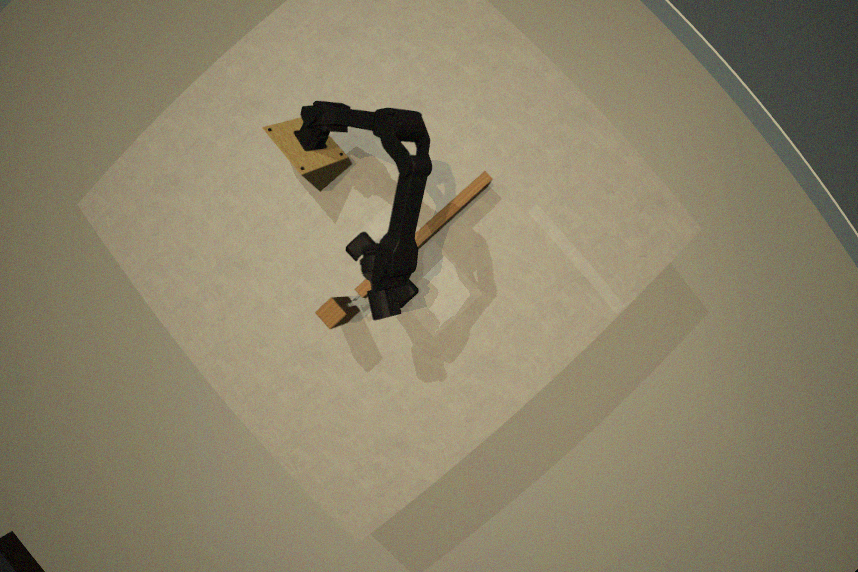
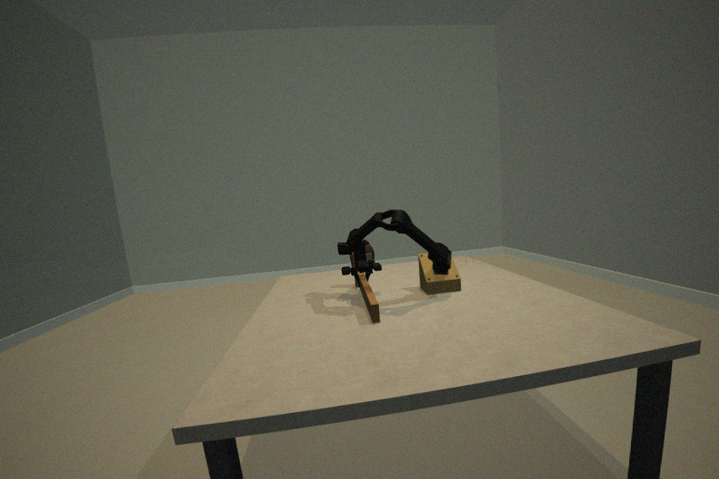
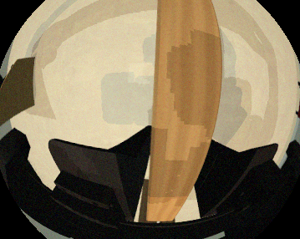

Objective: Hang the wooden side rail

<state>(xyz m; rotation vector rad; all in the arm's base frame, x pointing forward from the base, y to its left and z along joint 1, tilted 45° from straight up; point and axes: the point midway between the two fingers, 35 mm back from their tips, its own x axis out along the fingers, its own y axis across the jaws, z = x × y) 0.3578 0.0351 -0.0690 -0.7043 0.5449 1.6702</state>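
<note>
My gripper tip is now 140 mm to the left of the headboard post, 40 mm below it and 20 mm short of it.
</note>
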